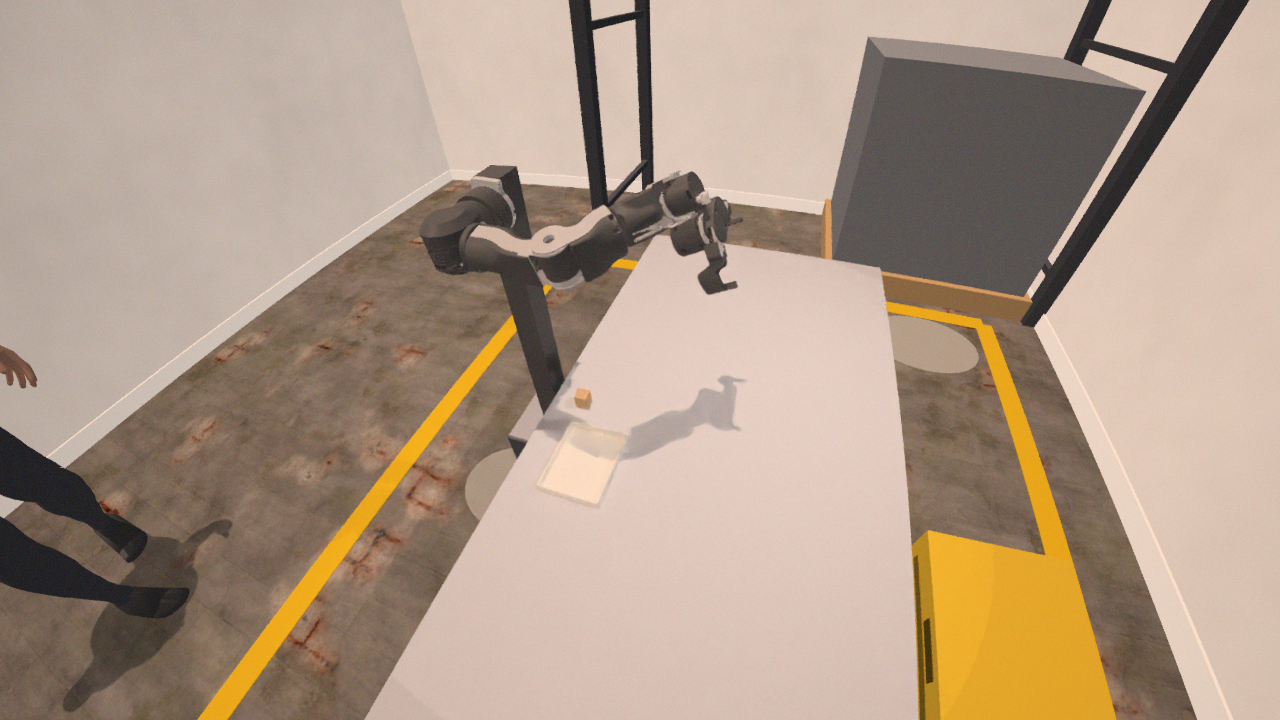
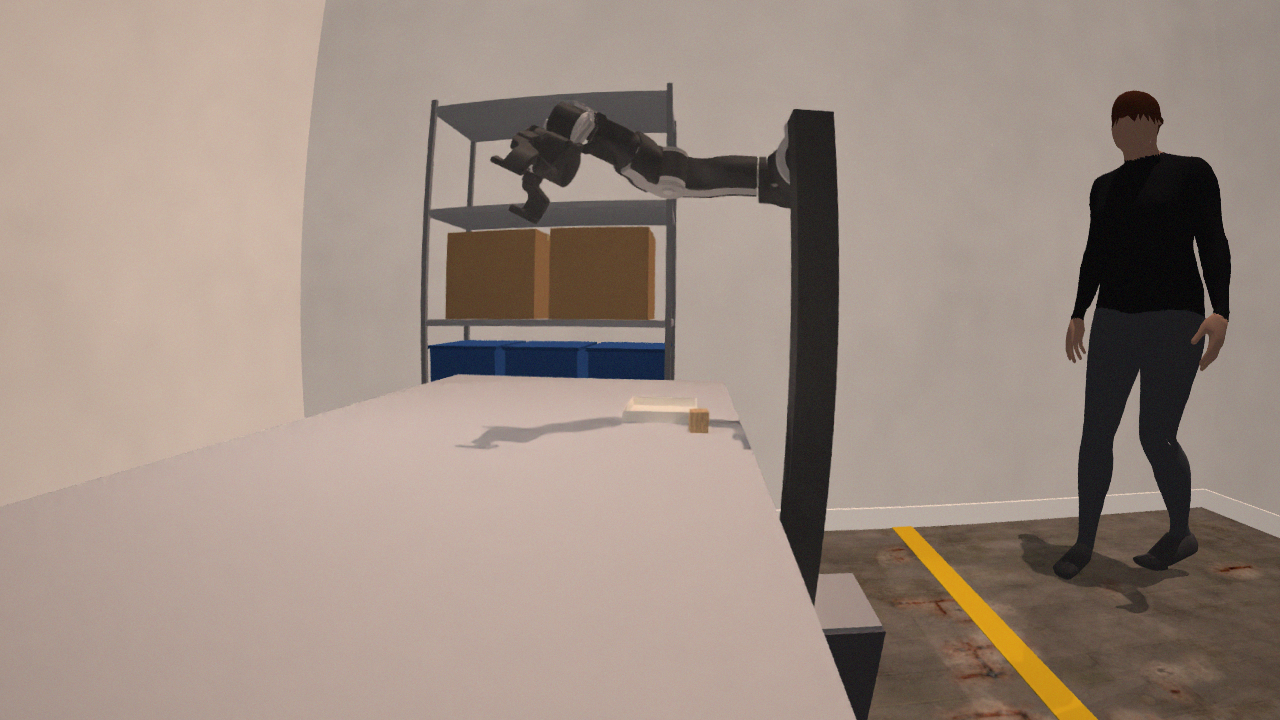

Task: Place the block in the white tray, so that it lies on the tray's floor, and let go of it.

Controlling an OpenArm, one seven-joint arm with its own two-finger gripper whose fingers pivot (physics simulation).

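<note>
A small orange-brown block (image 1: 582, 398) (image 2: 699, 420) sits on the table, outside the white tray and a little apart from it, near the table edge by the robot's post. The shallow white tray (image 1: 581, 470) (image 2: 653, 415) lies flat on the table; no object shows inside it. My gripper (image 1: 735, 253) (image 2: 503, 186) is open, with its two fingers spread wide and nothing between them. It hangs high above the table, well away from both the block and the tray.
The light table (image 1: 760, 555) (image 2: 447, 555) stands beside the arm's dark post (image 1: 534, 331) (image 2: 812, 313). A person (image 1: 53, 483) (image 2: 1150, 232) stands on the floor beyond the post side. A yellow box (image 1: 1011, 626) stands by the table's opposite edge. A shelf rack (image 2: 428, 241) stands behind the table.
</note>
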